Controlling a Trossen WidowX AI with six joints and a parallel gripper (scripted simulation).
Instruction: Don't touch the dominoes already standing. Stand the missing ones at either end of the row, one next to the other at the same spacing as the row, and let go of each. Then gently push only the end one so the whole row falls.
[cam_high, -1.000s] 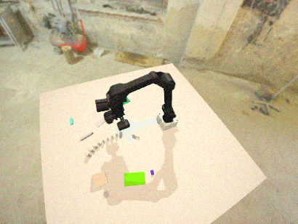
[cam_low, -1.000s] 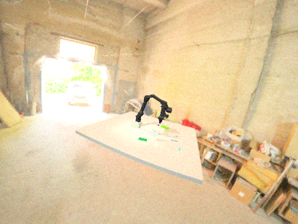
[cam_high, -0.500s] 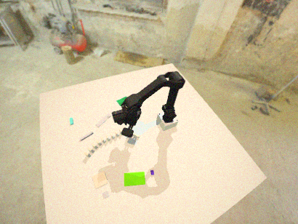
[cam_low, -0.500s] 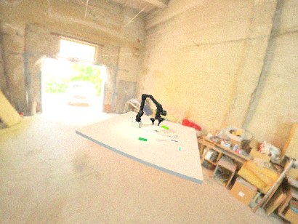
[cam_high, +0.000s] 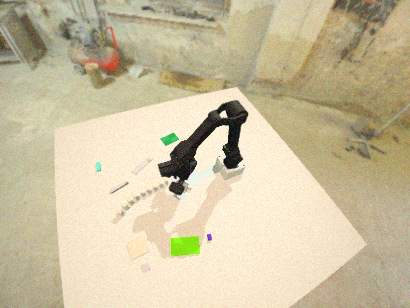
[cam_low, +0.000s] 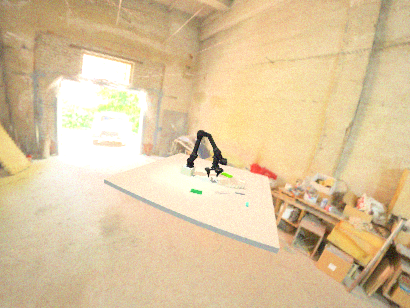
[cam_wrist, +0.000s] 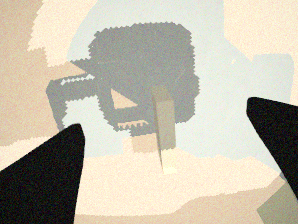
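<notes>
Right now the small purple cube is 5 cm behind my gripper tip, 27 cm to the left of it and 2 cm below it. Round my gripper tip: grey bar 31 cm ahead, 7 cm to the right, 2 cm below; then dark green tile 1 cm ahead, 32 cm to the right, 3 cm below; then bright green slab 6 cm ahead, 28 cm to the left, 3 cm below.
</notes>
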